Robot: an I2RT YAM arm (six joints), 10 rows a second.
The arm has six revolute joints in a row. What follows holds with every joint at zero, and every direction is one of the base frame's. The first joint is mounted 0.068 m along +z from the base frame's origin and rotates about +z. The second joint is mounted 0.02 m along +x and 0.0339 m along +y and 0.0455 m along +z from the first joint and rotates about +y. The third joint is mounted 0.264 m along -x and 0.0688 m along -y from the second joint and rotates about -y. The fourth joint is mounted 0.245 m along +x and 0.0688 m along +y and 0.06 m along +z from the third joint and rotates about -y. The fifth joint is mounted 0.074 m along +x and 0.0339 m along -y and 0.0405 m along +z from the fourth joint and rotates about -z. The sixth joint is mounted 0.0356 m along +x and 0.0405 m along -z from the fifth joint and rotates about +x. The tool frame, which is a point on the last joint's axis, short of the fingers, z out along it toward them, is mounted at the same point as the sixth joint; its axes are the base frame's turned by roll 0, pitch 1.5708 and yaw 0 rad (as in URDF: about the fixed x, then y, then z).
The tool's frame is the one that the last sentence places.
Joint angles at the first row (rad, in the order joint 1, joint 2, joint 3, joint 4, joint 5, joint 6):
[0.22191, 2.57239, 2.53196, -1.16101, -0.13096, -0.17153]
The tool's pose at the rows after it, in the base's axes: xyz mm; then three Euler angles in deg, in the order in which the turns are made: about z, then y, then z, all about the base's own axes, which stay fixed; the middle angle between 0 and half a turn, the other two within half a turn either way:
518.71 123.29 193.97 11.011 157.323 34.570
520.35 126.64 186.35 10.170 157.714 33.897
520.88 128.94 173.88 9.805 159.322 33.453
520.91 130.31 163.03 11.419 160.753 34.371
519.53 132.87 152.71 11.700 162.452 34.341
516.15 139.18 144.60 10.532 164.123 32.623
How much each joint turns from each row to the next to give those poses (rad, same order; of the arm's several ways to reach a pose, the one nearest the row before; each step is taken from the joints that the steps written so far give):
[0.00191, 0.02158, 0.00059, 0.02184, -0.01237, 0.01105]
[0.00599, 0.01563, 0.00005, 0.01142, 0.00869, 0.00113]
[0.00484, 0.01964, -0.00829, 0.00269, 0.01352, 0.00213]
[0.00273, 0.01758, -0.00590, -0.00177, 0.00395, 0.01267]
[0.00603, 0.01202, -0.01420, -0.00118, 0.01191, 0.00808]
[0.01439, 0.00276, -0.02383, 0.00283, 0.02129, 0.01988]

